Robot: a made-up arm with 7 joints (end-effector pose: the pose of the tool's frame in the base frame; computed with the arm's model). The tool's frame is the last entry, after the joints.
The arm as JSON. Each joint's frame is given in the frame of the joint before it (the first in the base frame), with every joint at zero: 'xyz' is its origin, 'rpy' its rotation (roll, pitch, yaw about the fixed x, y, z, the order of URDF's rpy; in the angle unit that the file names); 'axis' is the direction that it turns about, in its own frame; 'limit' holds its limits. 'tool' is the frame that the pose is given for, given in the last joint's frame.
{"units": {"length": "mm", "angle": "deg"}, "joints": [
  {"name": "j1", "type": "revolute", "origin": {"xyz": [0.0, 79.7, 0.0], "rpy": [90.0, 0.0, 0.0]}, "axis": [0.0, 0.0, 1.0], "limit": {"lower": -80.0, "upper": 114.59}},
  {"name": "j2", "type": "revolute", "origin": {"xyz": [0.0, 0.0, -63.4], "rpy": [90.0, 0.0, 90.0]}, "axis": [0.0, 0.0, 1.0], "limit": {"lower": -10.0, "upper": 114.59}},
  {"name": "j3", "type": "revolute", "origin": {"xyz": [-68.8, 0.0, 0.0], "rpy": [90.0, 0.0, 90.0]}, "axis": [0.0, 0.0, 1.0], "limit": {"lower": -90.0, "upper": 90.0}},
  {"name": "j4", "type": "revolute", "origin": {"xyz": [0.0, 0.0, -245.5], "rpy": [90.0, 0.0, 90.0]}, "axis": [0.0, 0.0, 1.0], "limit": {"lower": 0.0, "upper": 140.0}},
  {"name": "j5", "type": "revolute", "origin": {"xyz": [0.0, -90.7, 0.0], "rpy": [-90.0, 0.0, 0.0]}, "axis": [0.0, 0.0, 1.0], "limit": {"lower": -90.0, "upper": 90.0}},
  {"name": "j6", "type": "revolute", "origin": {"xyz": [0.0, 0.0, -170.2], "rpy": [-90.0, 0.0, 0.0]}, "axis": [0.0, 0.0, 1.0], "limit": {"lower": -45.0, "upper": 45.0}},
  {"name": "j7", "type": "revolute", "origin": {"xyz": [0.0, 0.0, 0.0], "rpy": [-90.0, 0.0, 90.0]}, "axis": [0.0, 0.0, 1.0], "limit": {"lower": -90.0, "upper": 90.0}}
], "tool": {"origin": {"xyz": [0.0, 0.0, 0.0], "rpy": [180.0, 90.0, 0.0]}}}
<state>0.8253 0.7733 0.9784 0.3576 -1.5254 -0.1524 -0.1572</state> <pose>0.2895 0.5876 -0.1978 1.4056 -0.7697 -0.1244</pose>
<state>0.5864 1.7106 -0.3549 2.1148 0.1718 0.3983 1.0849</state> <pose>0.2030 0.3314 0.0727 0.4732 -0.5307 -1.6013</pose>
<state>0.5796 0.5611 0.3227 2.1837 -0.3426 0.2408 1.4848</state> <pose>0.2258 0.2878 0.0246 0.4737 -1.4457 -1.5090</pose>
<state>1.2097 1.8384 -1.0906 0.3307 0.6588 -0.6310 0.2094</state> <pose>-0.0572 0.7041 0.0634 1.5618 -1.1234 -0.1335</pose>
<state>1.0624 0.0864 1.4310 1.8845 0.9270 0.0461 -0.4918</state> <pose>0.2018 0.4081 -0.0729 0.3832 1.8472 -2.0519</pose>
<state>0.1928 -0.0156 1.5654 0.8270 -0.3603 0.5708 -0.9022</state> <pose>0.0956 0.3274 -0.4845 0.9920 0.4343 1.3076</pose>
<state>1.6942 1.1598 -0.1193 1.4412 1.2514 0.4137 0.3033</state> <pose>0.1344 0.4498 0.2755 -0.2321 -2.6844 -0.3353</pose>
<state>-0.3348 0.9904 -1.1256 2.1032 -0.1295 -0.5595 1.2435</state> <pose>0.0029 0.1839 -0.2862 -1.8080 -0.5729 -2.1176</pose>
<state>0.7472 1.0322 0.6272 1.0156 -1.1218 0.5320 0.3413</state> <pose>0.2133 0.5977 0.0339 1.5769 -0.5653 0.2941</pose>
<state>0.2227 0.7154 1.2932 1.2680 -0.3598 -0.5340 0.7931</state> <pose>0.0972 0.5811 -0.1204 1.2234 -1.5338 -0.3991</pose>
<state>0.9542 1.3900 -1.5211 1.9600 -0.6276 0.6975 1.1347</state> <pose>0.2320 0.3115 -0.1497 0.5878 0.2010 -1.6555</pose>
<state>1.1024 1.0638 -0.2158 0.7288 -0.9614 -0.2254 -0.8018</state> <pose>0.3261 0.5699 0.0252 2.4283 -1.4207 -0.4696</pose>
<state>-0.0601 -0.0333 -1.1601 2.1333 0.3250 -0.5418 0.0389</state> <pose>0.0778 -0.0650 -0.1733 -1.7195 -1.9917 -0.0364</pose>
